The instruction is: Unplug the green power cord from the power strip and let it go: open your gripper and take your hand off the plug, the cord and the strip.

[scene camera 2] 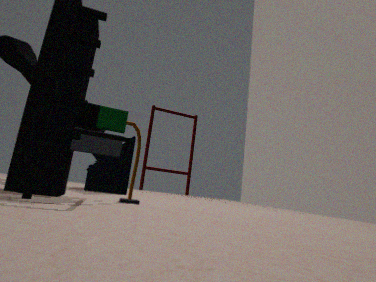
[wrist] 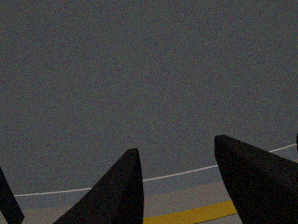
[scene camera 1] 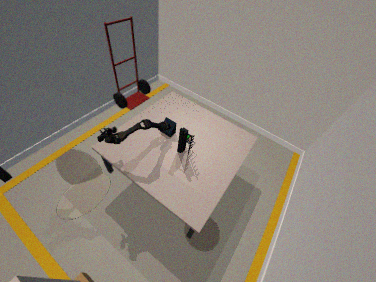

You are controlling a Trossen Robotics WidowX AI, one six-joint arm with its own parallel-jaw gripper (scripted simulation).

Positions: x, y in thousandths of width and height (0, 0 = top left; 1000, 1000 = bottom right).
Scene:
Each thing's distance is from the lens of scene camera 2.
green plug (scene camera 2: 259, 413): 0.41 m

